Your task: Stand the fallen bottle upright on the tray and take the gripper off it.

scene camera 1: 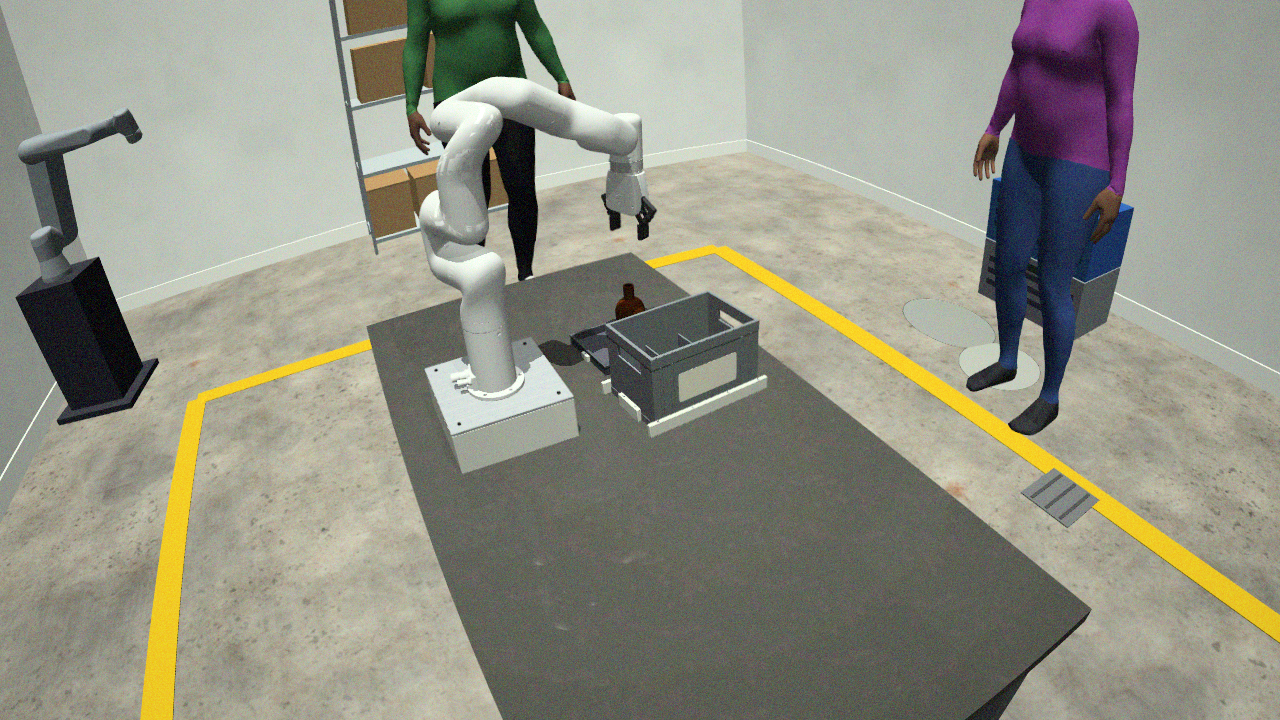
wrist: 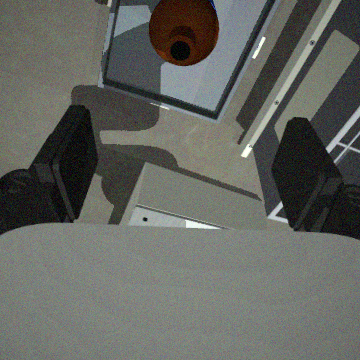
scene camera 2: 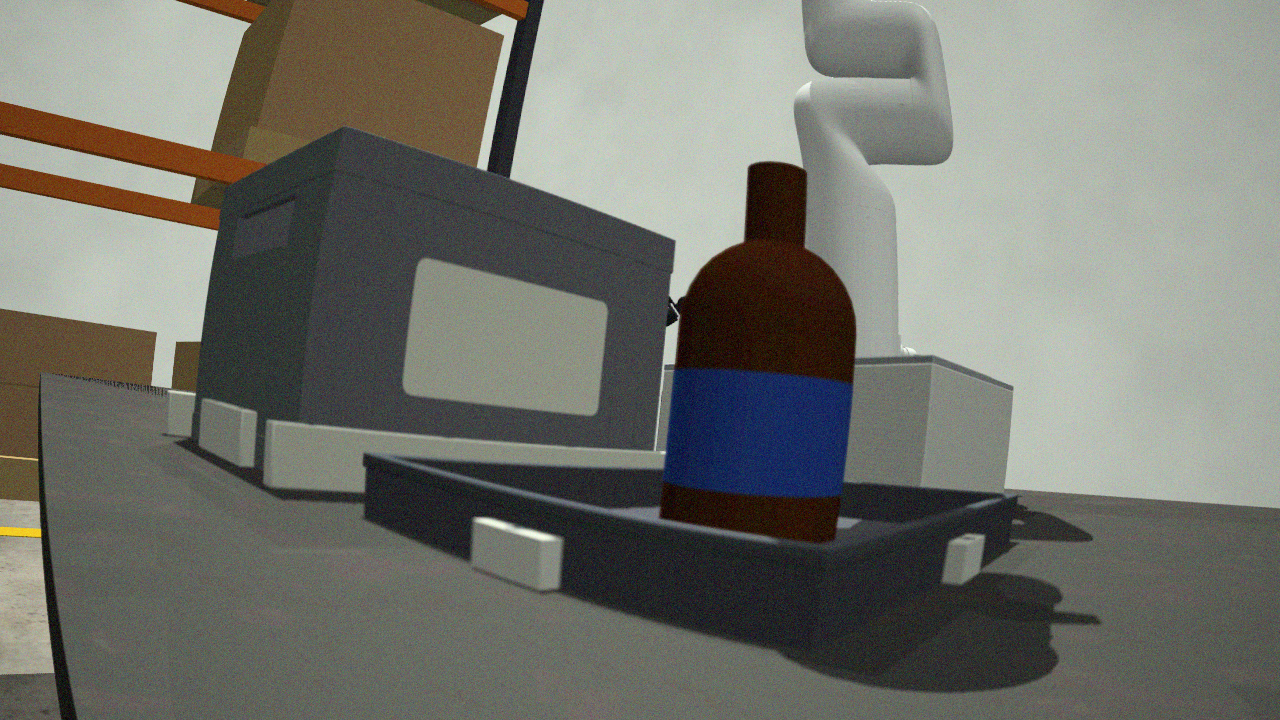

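Where they show: gripper, between the fingertips: [scene camera 1: 629, 233] [wrist: 187, 137]; arm's base, origin of its link: [scene camera 1: 495, 383].
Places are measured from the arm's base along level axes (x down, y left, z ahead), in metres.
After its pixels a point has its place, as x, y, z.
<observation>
The brown bottle [scene camera 1: 629, 302] {-0.015, 0.215, 0.361} [scene camera 2: 759, 429] {0.057, 0.259, 0.392} [wrist: 184, 27] {-0.026, 0.238, 0.378} with a blue label stands upright inside the dark, low-walled tray [scene camera 1: 586, 340] {0.103, 0.282, 0.257} [scene camera 2: 590, 555] {0.095, 0.283, 0.477} [wrist: 161, 102] {0.083, 0.200, 0.244}. In scene camera 1 the grey crate hides its lower part. My gripper [scene camera 1: 628, 227] {-0.188, 0.227, 0.376} [wrist: 187, 137] {-0.188, 0.227, 0.376} is wide open, with nothing between its fingers. It hangs well above the bottle and apart from it. In the wrist view the bottle's neck opening lies beyond the fingertips, near the top. The gripper does not show in scene camera 2.
A grey crate [scene camera 1: 707, 358] {-0.022, -0.113, 0.432} [scene camera 2: 358, 295] {0.014, 0.092, 0.495} [wrist: 345, 145] {0.014, -0.030, 0.368} stands right beside the tray, between white strips [scene camera 1: 707, 407] {0.091, -0.127, 0.425} [scene camera 2: 358, 456] {0.090, 0.103, 0.489} on the table. The robot's base box [scene camera 1: 514, 429] {0.040, -0.121, 0.016} [scene camera 2: 962, 429] {0.045, 0.147, 0.021} [wrist: 195, 192] {0.069, 0.056, 0.123} is on the tray's other side. Two people [scene camera 1: 469, 44] [scene camera 1: 1065, 107] stand beyond the table.
</observation>
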